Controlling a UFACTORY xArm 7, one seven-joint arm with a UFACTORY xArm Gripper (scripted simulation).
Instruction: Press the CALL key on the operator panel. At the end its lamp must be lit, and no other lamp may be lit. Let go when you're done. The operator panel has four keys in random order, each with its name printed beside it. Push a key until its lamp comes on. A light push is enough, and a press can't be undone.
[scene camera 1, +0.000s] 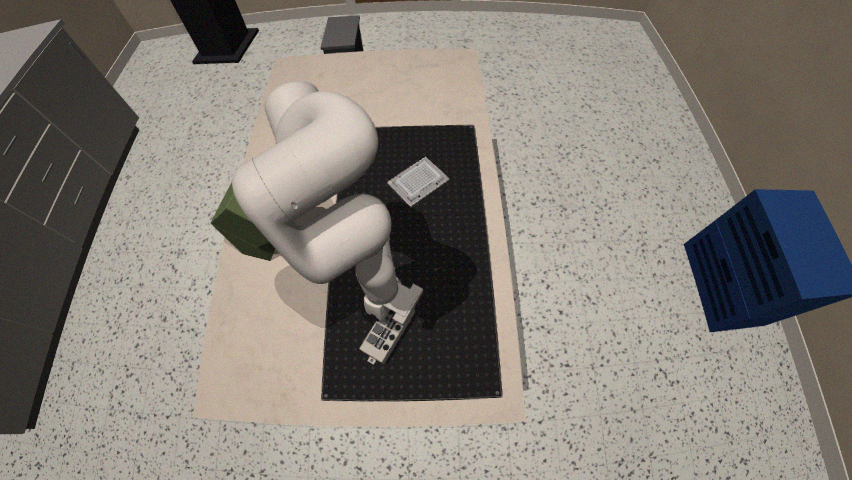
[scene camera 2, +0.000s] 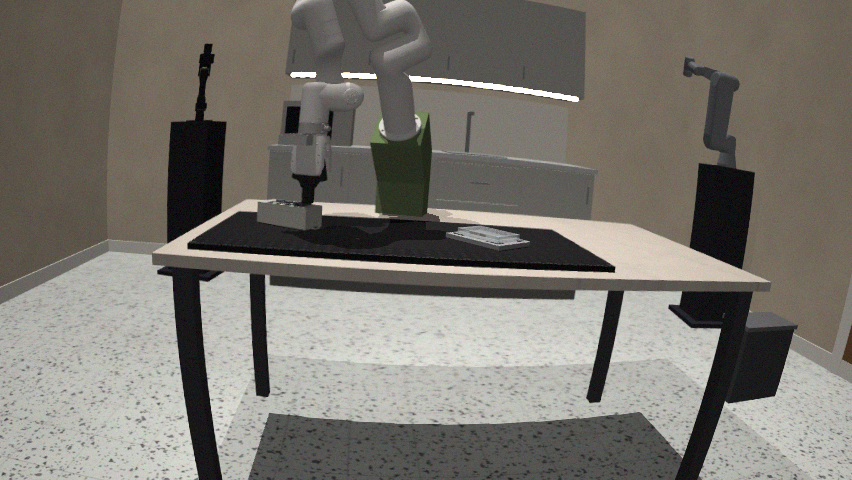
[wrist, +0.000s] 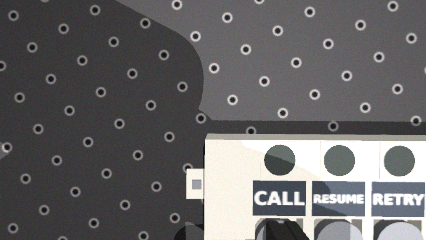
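What I see here is a white operator panel (scene camera 2: 290, 215). The wrist view shows me the panel (wrist: 306, 178) as well.
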